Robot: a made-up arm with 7 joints.
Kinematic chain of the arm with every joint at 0, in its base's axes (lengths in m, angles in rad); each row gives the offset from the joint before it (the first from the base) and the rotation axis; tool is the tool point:
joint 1: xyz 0 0 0.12 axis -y
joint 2: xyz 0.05 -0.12 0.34 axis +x
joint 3: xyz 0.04 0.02 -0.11 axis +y
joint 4: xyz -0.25 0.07 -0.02 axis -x
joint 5: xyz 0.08 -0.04 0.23 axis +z
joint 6: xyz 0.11 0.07 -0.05 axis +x
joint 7: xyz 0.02 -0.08 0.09 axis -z
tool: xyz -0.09 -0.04 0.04
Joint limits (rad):
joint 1: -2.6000..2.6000
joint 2: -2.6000..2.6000
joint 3: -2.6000..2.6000
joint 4: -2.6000..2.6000
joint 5: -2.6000..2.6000
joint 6: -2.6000..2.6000
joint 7: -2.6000..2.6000
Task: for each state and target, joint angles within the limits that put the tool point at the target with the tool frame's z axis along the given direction. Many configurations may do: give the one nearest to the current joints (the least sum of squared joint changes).
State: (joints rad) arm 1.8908 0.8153 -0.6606 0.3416 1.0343 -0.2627 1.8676
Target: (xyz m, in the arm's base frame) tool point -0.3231 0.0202 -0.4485 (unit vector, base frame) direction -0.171 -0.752 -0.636
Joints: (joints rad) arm 2.3530 1.2675 -0.6674 0.4451 1.2373 0.3119 2.0676
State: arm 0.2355 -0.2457 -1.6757 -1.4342 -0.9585 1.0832 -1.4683
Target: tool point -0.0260 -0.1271 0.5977 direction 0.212 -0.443 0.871
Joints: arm 0.8056 -0.2401 -2.3319 -1.6401 -0.3731 0.9387 -1.3901
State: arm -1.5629 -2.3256 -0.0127 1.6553 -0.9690 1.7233 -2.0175
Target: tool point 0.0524 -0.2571 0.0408 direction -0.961 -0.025 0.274
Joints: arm -1.4622 -2.3126 0.4330 1.9066 -0.7812 1.0110 -2.2129
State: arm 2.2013 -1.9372 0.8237 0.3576 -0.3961 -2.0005 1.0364
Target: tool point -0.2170 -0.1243 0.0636 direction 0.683 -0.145 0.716
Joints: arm 2.6000 -1.4902 1.0362 -0.2714 -0.0968 -2.1450 1.7806
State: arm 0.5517 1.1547 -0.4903 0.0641 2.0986 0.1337 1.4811
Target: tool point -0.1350 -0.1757 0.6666 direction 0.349 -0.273 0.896
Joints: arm 0.0465 0.9074 0.0875 0.1396 2.4743 0.5489 1.3146
